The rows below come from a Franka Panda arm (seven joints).
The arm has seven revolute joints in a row. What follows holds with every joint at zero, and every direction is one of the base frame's.
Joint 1 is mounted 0.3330 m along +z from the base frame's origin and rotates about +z.
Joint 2 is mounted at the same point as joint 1 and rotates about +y.
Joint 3 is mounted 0.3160 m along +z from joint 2 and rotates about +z.
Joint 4 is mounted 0.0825 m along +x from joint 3 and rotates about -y.
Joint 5 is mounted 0.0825 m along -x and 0.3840 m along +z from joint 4 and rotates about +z.
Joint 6 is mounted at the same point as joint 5 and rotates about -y.
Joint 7 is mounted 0.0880 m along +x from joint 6 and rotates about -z.
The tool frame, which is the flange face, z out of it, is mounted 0.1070 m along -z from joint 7; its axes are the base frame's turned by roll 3.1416, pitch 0.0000 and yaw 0.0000 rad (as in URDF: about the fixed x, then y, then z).
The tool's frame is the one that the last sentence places.
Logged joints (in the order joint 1, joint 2, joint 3, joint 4, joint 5, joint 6, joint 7), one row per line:
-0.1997, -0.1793, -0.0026, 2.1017, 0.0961, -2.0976, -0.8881
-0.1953, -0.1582, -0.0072, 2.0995, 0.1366, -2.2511, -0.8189
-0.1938, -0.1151, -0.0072, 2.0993, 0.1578, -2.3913, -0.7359
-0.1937, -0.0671, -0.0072, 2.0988, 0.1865, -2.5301, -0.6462
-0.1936, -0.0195, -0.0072, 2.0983, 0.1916, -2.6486, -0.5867
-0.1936, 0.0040, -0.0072, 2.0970, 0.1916, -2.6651, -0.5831
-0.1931, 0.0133, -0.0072, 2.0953, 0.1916, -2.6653, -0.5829
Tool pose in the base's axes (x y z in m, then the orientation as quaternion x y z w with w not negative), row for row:
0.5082, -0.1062, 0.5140, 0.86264, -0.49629, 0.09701, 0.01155
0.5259, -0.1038, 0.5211, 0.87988, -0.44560, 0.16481, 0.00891
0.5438, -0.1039, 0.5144, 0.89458, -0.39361, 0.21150, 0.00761
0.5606, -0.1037, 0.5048, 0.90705, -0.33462, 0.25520, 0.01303
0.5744, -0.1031, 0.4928, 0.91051, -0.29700, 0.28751, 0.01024
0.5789, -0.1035, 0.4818, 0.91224, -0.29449, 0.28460, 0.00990
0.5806, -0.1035, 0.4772, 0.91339, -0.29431, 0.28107, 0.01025
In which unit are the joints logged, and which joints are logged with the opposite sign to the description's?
The joints are logged in radians. Opposite sign: joint 3, joint 4, joint 5, joint 6, joint 7.
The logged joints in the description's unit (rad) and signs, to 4 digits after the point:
-0.1997, -0.1793, 0.0026, -2.1017, -0.0961, 2.0976, 0.8881
-0.1953, -0.1582, 0.0072, -2.0995, -0.1366, 2.2511, 0.8189
-0.1938, -0.1151, 0.0072, -2.0993, -0.1578, 2.3913, 0.7359
-0.1937, -0.0671, 0.0072, -2.0988, -0.1865, 2.5301, 0.6462
-0.1936, -0.0195, 0.0072, -2.0983, -0.1916, 2.6486, 0.5867
-0.1936, 0.0040, 0.0072, -2.0970, -0.1916, 2.6651, 0.5831
-0.1931, 0.0133, 0.0072, -2.0953, -0.1916, 2.6653, 0.5829

